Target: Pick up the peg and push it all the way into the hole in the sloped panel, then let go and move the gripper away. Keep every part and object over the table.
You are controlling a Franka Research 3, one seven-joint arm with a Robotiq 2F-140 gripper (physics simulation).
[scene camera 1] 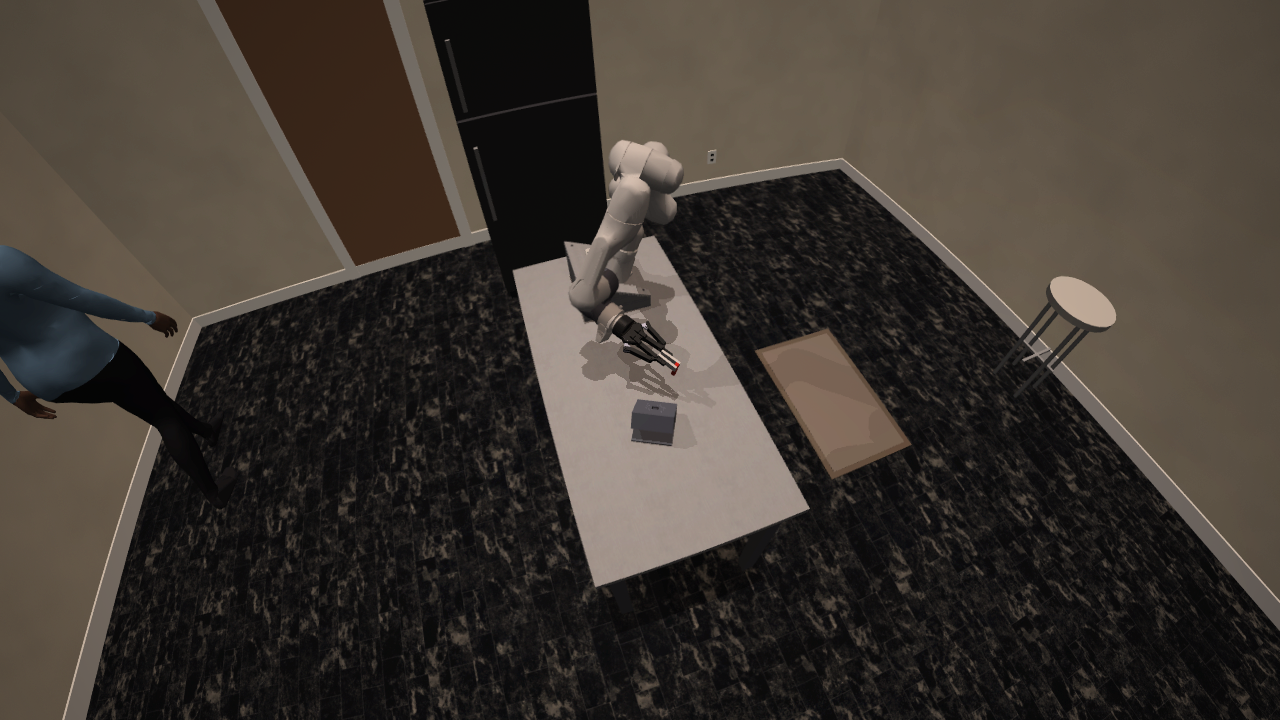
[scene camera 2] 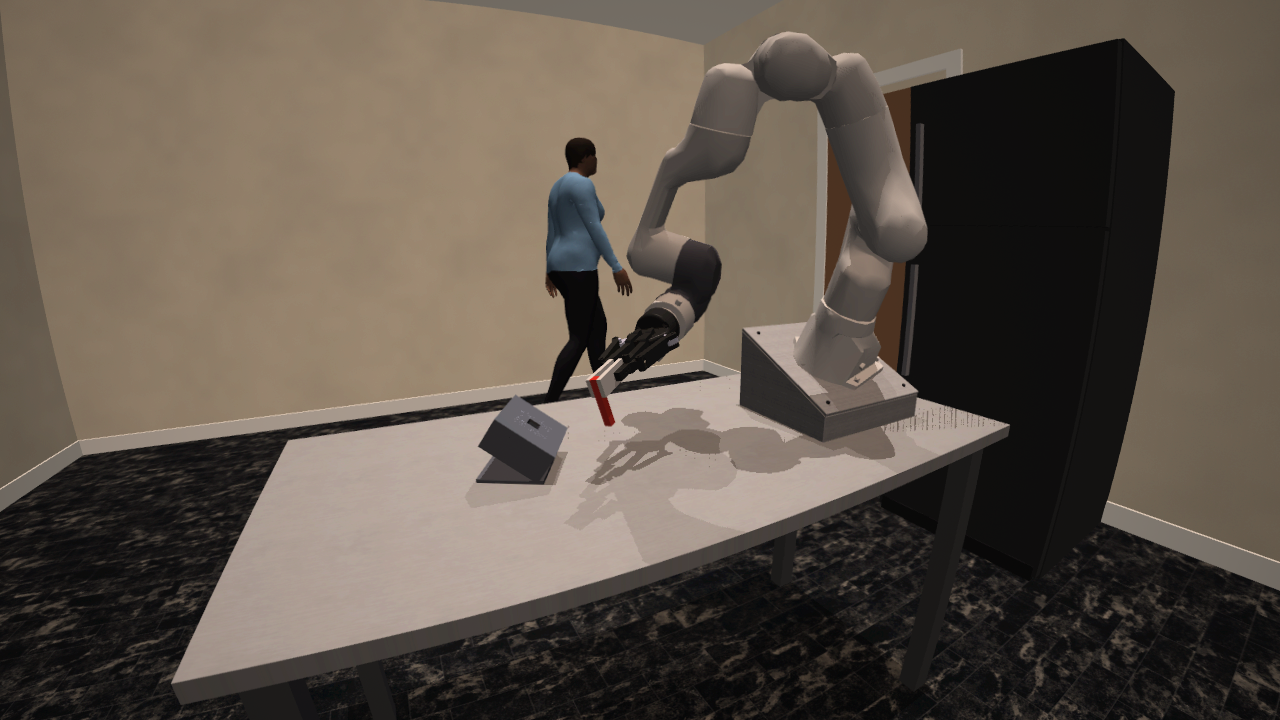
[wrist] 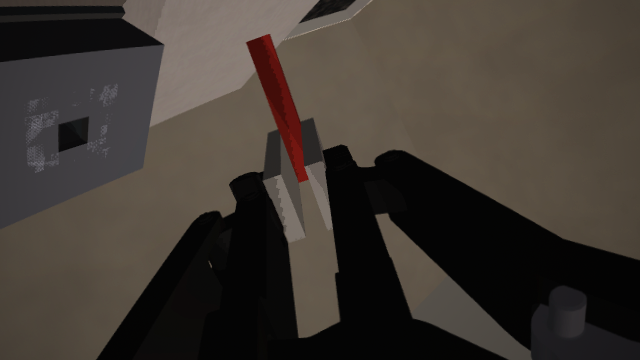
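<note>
My gripper is shut on the red peg near its upper end. The peg hangs above the table, its free end pointing down and tilted a little. The grey block with the sloped panel stands on the table, apart from the peg. The square hole shows dark in the panel's face. In the wrist view the panel is at the left, beside the fingers.
The table bears the block and the arm's wedge-shaped base. A person is on the floor beyond the table. A black fridge stands behind the arm. A stool stands far off.
</note>
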